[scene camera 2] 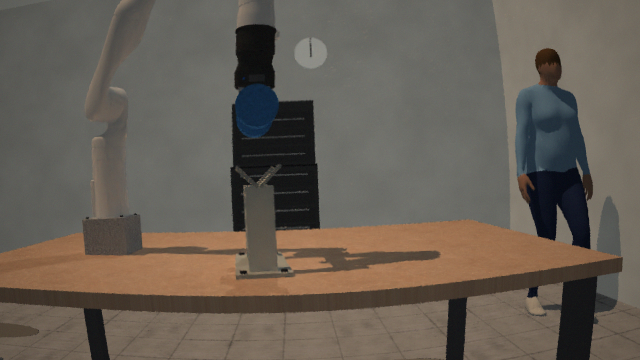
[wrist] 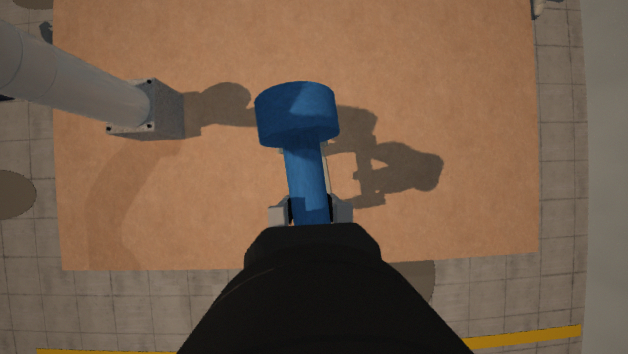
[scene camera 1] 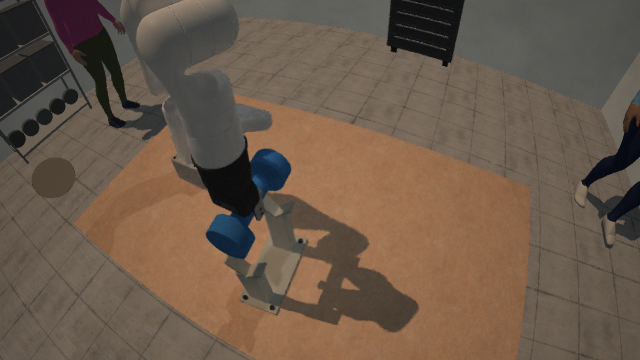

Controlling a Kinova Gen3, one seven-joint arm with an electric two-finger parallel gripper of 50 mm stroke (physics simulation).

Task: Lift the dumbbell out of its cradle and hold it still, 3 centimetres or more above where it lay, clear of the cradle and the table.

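Frame: origin at the arm's base, x down, y back, z left, level; millimetres.
Where they show: gripper, between the fingertips: (wrist: 310, 204) (scene camera 1: 250, 211); arm's base, origin of its link: (scene camera 2: 112, 216) (wrist: 131, 107).
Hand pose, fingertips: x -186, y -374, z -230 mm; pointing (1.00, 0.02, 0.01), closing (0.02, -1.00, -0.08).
Things, the pixels of their top centre, and the offset from my fingertips. Level surfaces: height alone.
- blue dumbbell, centre of its top: (wrist: 308, 209) (scene camera 1: 245, 187) (scene camera 2: 255, 93) dy +0, dx -60, dz +7 mm
- pale cradle, centre of its top: (scene camera 2: 256, 165) (scene camera 1: 260, 230) dy +1, dx +81, dz +9 mm
- table, height of its surface: dx +276 mm
A blue dumbbell (scene camera 1: 230, 236) (scene camera 2: 257, 105) (wrist: 297, 114) hangs in the air above its cradle. The pale cradle (scene camera 1: 284, 227) (scene camera 2: 261, 227) stands on the table (scene camera 1: 425, 210) (scene camera 2: 400, 250) (wrist: 425, 65); its two V-shaped rests are empty. In the scene camera 2 view a clear gap shows between the dumbbell's heads and the V rests. One head is a little lower than the other in that view; whether it is tilted I cannot tell. My gripper (wrist: 310, 204) is shut on the dumbbell's handle, with a finger pad on each side. The black gripper body hides part of the handle.
The arm's grey base block (scene camera 2: 112, 235) (wrist: 167, 110) stands on the table, to the left of the cradle in the scene camera 2 view. A person in blue (scene camera 2: 550, 130) stands beyond the table's right side. A person in magenta (scene camera 1: 82, 25) stands near a rack. Dark drawer cabinets (scene camera 2: 295, 135) stand behind.
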